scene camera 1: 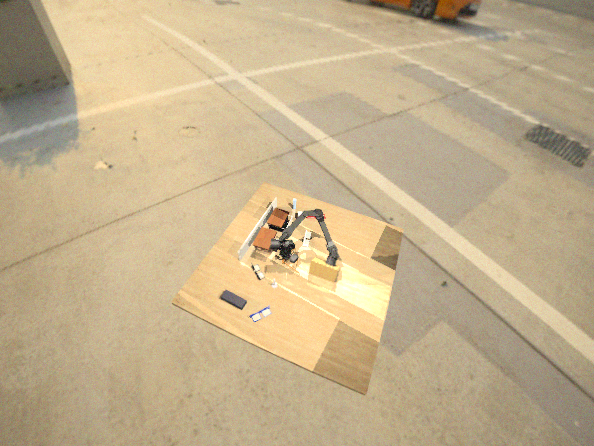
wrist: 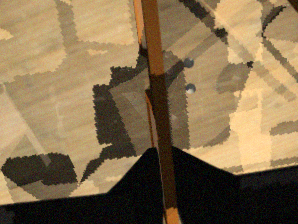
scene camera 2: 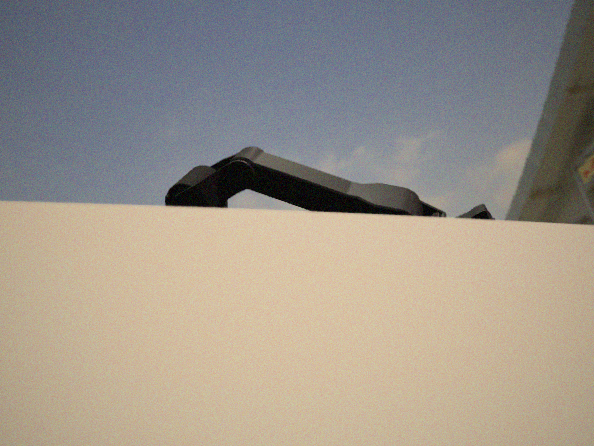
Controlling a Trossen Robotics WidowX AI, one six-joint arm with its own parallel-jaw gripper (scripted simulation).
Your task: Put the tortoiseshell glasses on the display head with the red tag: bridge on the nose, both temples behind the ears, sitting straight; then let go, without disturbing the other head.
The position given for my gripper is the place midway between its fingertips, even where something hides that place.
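A white panel (scene camera 2: 128, 317) is visible to me. I also see my gripper (wrist: 160, 155).
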